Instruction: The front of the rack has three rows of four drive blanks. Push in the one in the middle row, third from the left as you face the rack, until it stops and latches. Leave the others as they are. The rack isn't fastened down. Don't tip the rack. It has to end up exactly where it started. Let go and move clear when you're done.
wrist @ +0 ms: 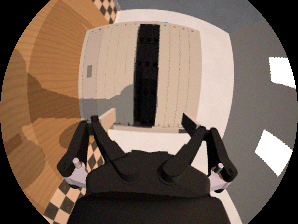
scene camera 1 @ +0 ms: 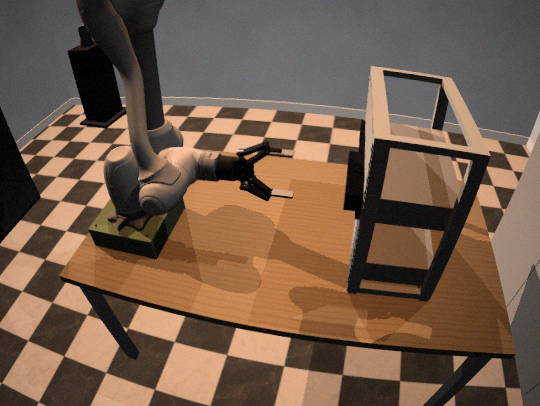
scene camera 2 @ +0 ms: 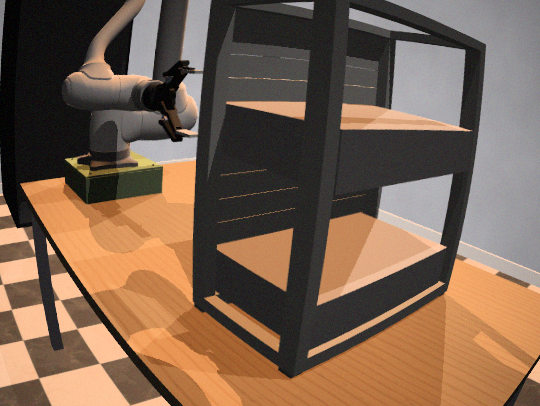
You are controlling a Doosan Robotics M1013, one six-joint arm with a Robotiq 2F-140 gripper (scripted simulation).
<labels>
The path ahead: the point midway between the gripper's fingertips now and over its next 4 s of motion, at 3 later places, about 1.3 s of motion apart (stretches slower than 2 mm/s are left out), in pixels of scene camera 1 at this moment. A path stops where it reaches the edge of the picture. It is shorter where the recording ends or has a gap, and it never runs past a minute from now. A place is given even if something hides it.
My gripper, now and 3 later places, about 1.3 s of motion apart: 293, 175; 327, 191; 335, 185; 342, 170
</labels>
